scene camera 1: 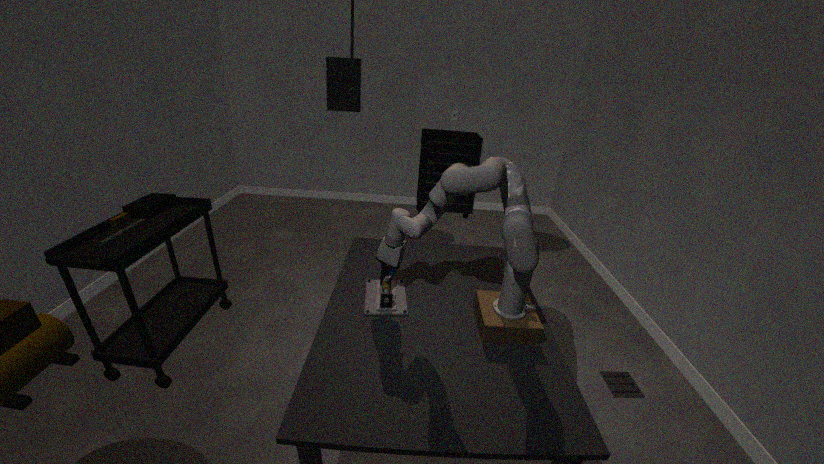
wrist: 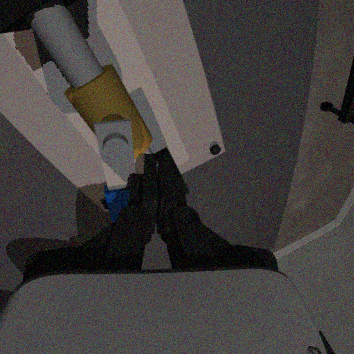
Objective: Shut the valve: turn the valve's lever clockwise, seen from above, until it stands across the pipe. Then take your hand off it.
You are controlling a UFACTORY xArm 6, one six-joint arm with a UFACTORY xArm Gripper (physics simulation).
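The valve's yellow body (scene camera 1: 386, 284) (wrist: 102, 100) sits on a grey pipe (wrist: 67, 45) above a pale base plate (scene camera 1: 371, 299) (wrist: 172, 55). Its grey lever (wrist: 117, 157) ends in a blue grip (scene camera 1: 393, 270) (wrist: 116, 201). In the wrist view the lever slants off the pipe's line, closer to along it than across it. My gripper (scene camera 1: 384, 277) (wrist: 155, 171) is shut and empty, pointing down beside the lever at the pipe's near end. Its left finger partly hides the blue grip; I cannot tell whether they touch.
The plate lies on the dark table (scene camera 1: 357, 380), left of the arm's wooden base block (scene camera 1: 510, 332). A black cart (scene camera 1: 129, 266) stands left of the table, with a yellow machine (scene camera 1: 43, 340) beyond its near side. A dark cabinet (scene camera 1: 446, 148) stands behind the arm.
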